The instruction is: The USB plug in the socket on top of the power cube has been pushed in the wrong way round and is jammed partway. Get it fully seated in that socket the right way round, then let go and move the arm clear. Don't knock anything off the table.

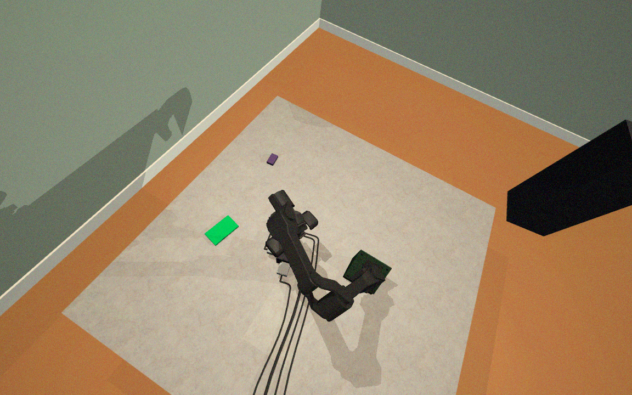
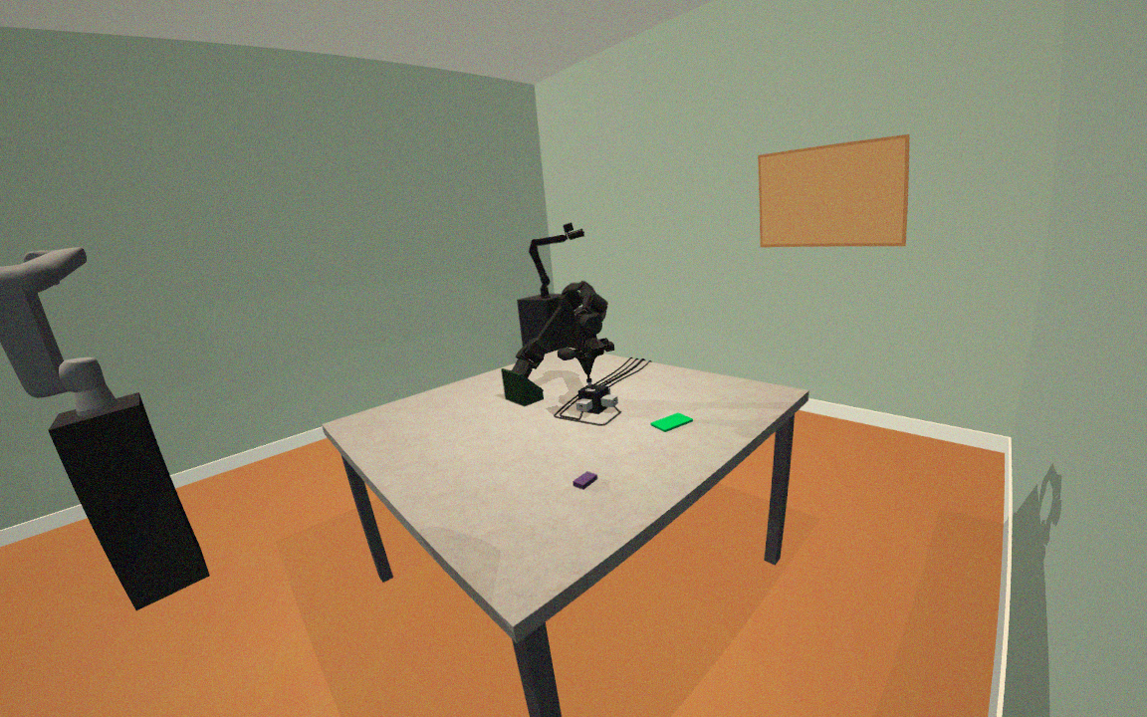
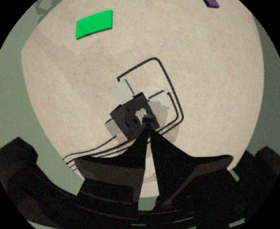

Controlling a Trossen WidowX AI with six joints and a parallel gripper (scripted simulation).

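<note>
My gripper tip is now 2 cm above the thin USB plug. From my gripper tip the other things lie so: small purple block: 27 cm ahead, 37 cm to the right, 13 cm below; green flat card: 29 cm ahead, 4 cm to the left, 13 cm below.
</note>
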